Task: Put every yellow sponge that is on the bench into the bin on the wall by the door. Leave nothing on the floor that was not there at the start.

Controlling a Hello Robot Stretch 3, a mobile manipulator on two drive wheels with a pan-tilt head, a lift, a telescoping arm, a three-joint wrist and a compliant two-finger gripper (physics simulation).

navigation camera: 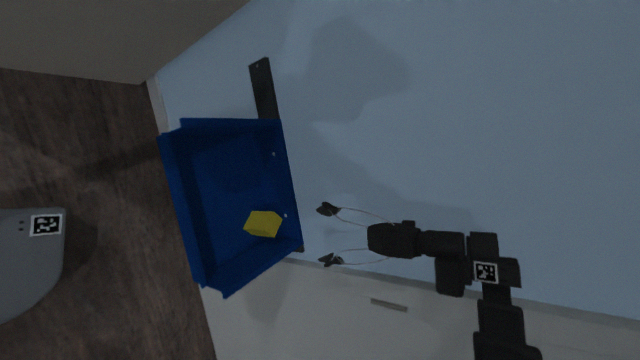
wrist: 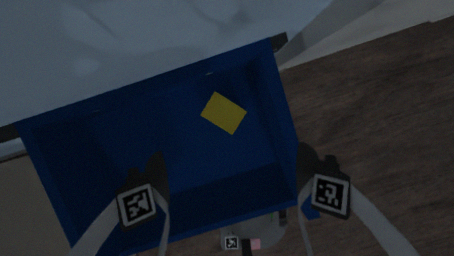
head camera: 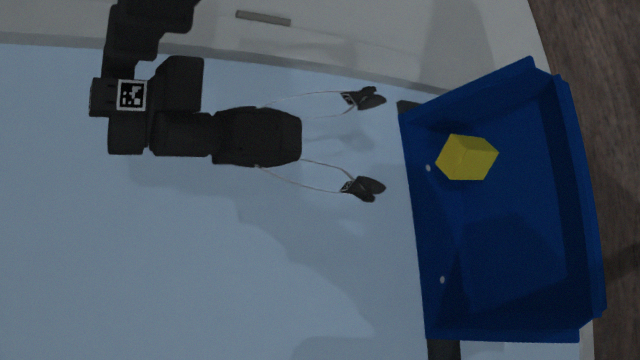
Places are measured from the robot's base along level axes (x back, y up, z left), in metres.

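Where they show: gripper, fingertip midpoint: (navigation camera: pixel 318 233) (wrist: pixel 231 165) (head camera: pixel 382 144).
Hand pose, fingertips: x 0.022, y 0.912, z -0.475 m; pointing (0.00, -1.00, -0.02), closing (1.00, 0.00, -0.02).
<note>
After its pixels a point has its place.
A yellow sponge (head camera: pixel 467 159) @(x 0.009, y 0.717, z -0.479 m) (navigation camera: pixel 263 223) @(x 0.008, y 0.713, z -0.480 m) (wrist: pixel 224 113) @(x 0.014, y 0.732, z -0.504 m) lies inside the blue bin (head camera: pixel 590 200) @(x -0.045, y 0.645, z -0.278 m) (navigation camera: pixel 185 210) @(x -0.040, y 0.686, z -0.275 m) (wrist: pixel 150 85) @(x -0.092, y 0.756, z -0.553 m), near the bin's wall-side edge and toward one end. My gripper (head camera: pixel 369 143) @(x 0.022, y 0.913, z -0.475 m) (navigation camera: pixel 328 234) @(x 0.022, y 0.913, z -0.475 m) (wrist: pixel 231 165) @(x 0.022, y 0.913, z -0.475 m) is open and empty, with its two fingers apart. In the head and navigation views the fingertips show a little beside the bin's wall-side edge, apart from the sponge. In the wrist view the bin and the sponge show beyond and between the fingers. The bench does not show in these views.
A dark rail (head camera: pixel 444 350) @(x -0.329, y 0.724, z -0.486 m) (navigation camera: pixel 263 87) @(x -0.393, y 0.725, z -0.469 m) (wrist: pixel 280 42) @(x 0.100, y 0.754, z -0.604 m) runs along the light blue wall (head camera: pixel 150 260) @(x -0.127, y 1.197, z -0.555 m) (navigation camera: pixel 500 125) @(x -0.187, y 1.273, z -0.539 m) behind the bin. A pale panel with a grey bar (head camera: pixel 262 18) @(x 0.208, y 1.031, z -0.609 m) (navigation camera: pixel 389 305) @(x 0.209, y 1.032, z -0.609 m) borders the wall. My base (navigation camera: pixel 30 270) @(x 0.129, y 0.160, z -0.107 m) stands on the wooden floor (navigation camera: pixel 110 300) @(x 0.326, y 0.000, z -0.327 m) (wrist: pixel 380 100) @(x 0.753, y 0.001, z -0.476 m).
</note>
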